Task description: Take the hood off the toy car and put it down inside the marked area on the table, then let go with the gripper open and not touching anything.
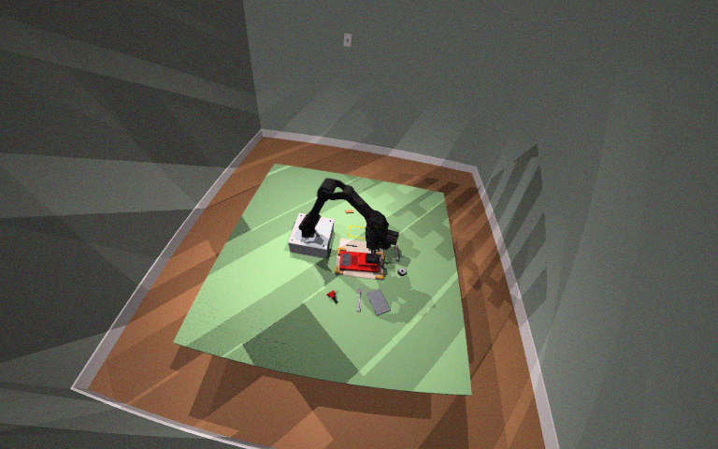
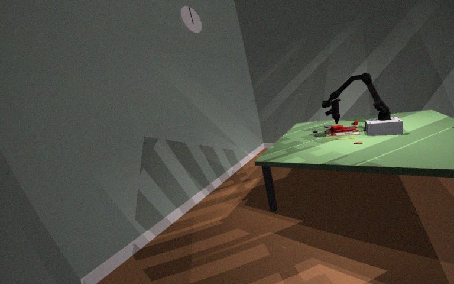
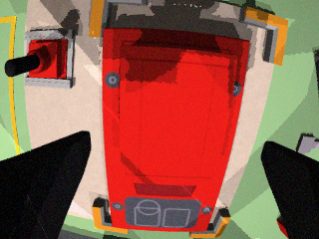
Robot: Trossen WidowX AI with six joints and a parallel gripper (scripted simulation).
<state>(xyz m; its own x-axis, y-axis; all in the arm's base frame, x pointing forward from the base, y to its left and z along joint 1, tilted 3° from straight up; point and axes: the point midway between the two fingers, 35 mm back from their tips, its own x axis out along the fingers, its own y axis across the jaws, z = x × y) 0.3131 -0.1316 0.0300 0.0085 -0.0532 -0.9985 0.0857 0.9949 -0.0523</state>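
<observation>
The red hood lies 4 cm below my gripper tip. Round my gripper tip: black wheel (18 cm ahead, 7 cm below, 5 cm to the right).
</observation>
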